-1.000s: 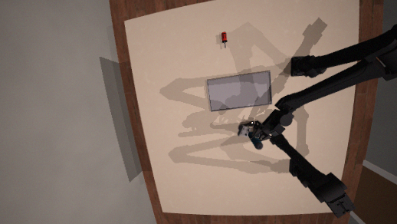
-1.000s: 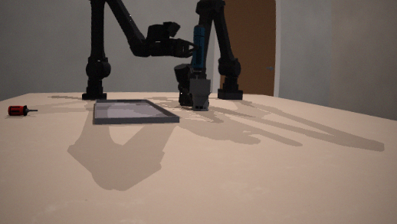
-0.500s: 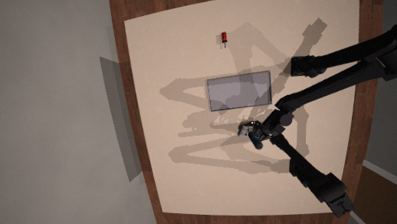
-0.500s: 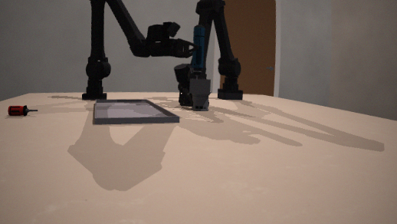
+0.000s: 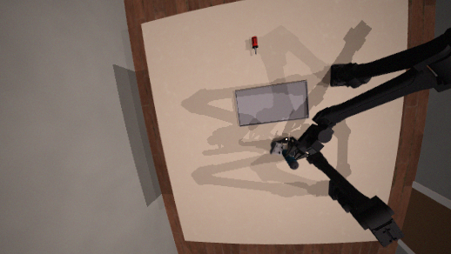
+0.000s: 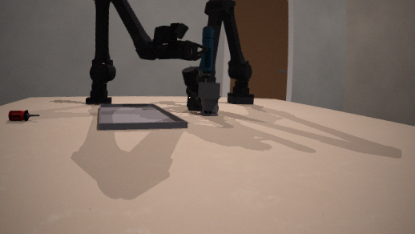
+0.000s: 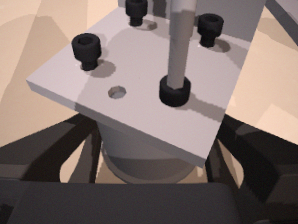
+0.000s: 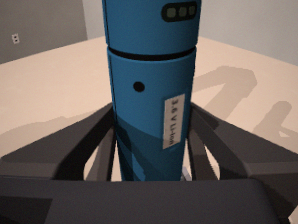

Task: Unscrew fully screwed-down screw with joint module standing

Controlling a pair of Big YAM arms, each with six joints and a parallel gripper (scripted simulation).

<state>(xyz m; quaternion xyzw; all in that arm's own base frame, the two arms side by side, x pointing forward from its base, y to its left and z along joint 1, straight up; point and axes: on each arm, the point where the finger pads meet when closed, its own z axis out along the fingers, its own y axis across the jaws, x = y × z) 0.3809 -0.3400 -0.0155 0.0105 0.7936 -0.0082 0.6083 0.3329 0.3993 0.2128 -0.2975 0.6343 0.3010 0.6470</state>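
My left hand is 1 cm below the grey joint module. From my left hand the other things lie so: grey bracket (5 cm above); screwdriver bit (7 cm above, 2 cm behind, 1 cm to the right); shallow grey tray (26 cm to the right, 2 cm below, 1 cm ahead).
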